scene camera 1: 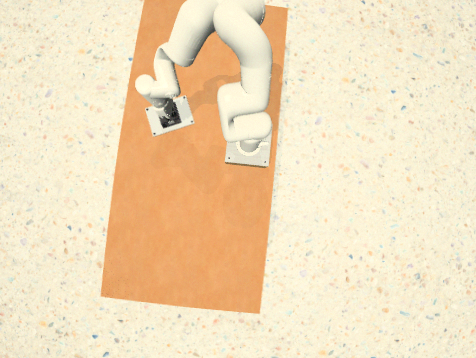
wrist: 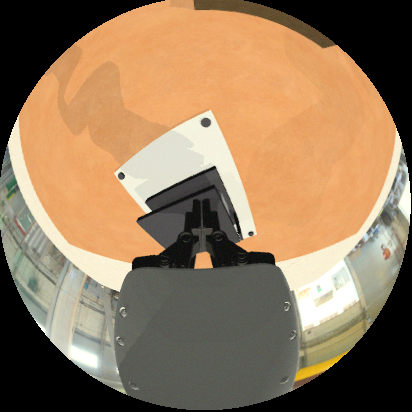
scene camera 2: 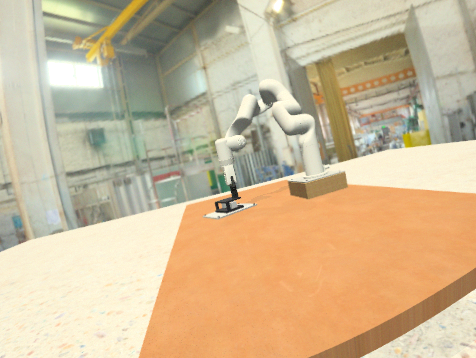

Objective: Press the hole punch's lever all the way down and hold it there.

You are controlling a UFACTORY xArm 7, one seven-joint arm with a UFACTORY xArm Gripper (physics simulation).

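Frame: origin at the arm's base, x right, y ahead, z up, level; metres.
Where they show: gripper, between the fingertips: (scene camera 1: 173,114) (wrist: 201,209) (scene camera 2: 235,197); arm's base, origin of its link: (scene camera 1: 248,143) (scene camera 2: 315,175).
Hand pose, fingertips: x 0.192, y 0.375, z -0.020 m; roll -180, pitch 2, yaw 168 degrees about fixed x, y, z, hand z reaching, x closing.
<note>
Each offset is from my fingertips to the top centre of the thing. "pt": to the spot under its first point. Level surfaces: height alone.
The black hole punch @[dx +0.024, dy +0.040, dz +0.001 m] (scene camera 1: 172,120) (scene camera 2: 222,205) sits on a white plate @[dx +0.024, dy +0.040, dz -0.052 m] (scene camera 1: 187,117) (scene camera 2: 212,216) (wrist: 172,157). Its lever @[dx +0.025, dy +0.036, dz +0.001 m] (wrist: 160,227) shows in the wrist view as a flat dark plate over the dark base @[pt dx -0.001, dy -0.011, dz -0.043 m] (wrist: 200,181). In scene camera 2 the lever looks close to level, with a gap between it and the base. My gripper (scene camera 2: 236,198) (wrist: 201,209) is shut and empty, pointing down, its fingertips at the lever's edge on the side toward the arm's base. Whether they touch the lever is too small to tell. In scene camera 1 the arm hides the fingertips.
The arm's base stands on a wooden block (scene camera 2: 317,187) with a pale top plate (scene camera 1: 236,157), on the same orange table top @[dz -0.063 m] (scene camera 1: 185,240) (scene camera 2: 300,250) (wrist: 250,75). The punch's white plate lies near one long edge of the table. Arm links pass above the table between base and punch.
</note>
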